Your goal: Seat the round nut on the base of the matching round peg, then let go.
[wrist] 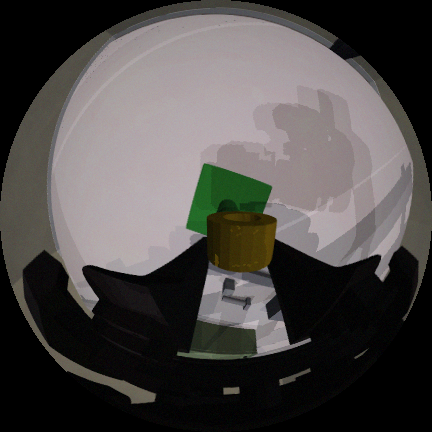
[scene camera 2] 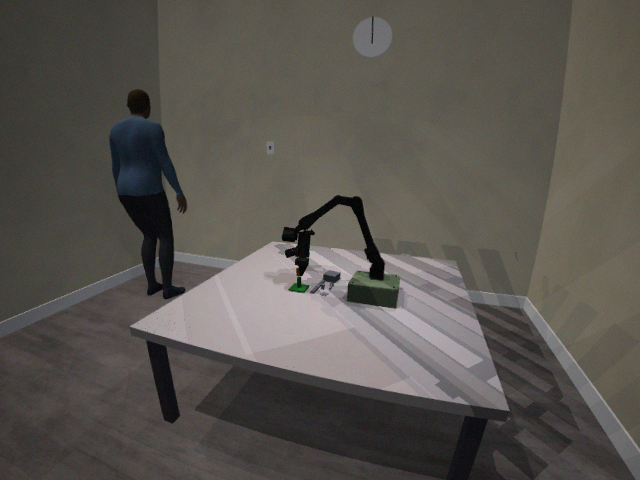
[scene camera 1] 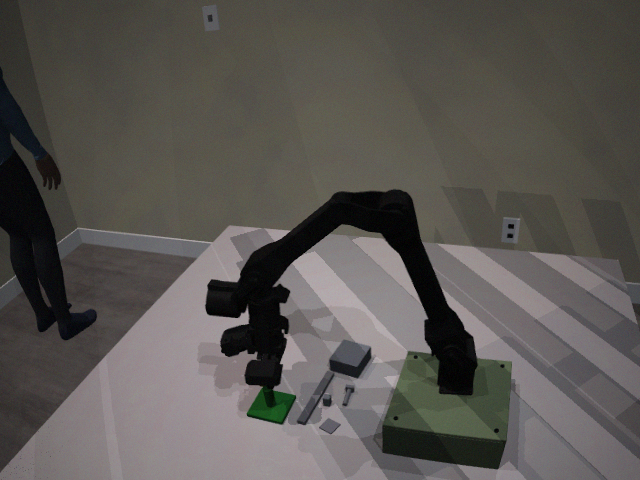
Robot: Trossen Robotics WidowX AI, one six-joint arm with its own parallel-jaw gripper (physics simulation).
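My gripper (scene camera 1: 265,383) (scene camera 2: 300,271) (wrist: 236,242) points down and is shut on the round nut, a thick brownish-yellow ring (scene camera 2: 297,271) (wrist: 241,247). The nut's hole faces up and the nut looks level. The green round peg (scene camera 1: 269,397) (scene camera 2: 298,282) (wrist: 227,205) stands upright on its square green base (scene camera 1: 282,409) (wrist: 204,187). In scene camera 2 the nut is above the peg's top. In the wrist view the peg shows just beyond the nut's far rim, slightly left of its middle, and the nut hides part of the base. In scene camera 1 the nut is hidden by the fingers.
Right of the green base lie a long grey bar (scene camera 1: 315,397), a small grey block (scene camera 1: 327,399), a grey bolt (scene camera 1: 348,395) and a thin grey square (scene camera 1: 329,425). A larger grey box (scene camera 1: 350,357) sits behind them. The arm stands on a green box (scene camera 1: 444,413).
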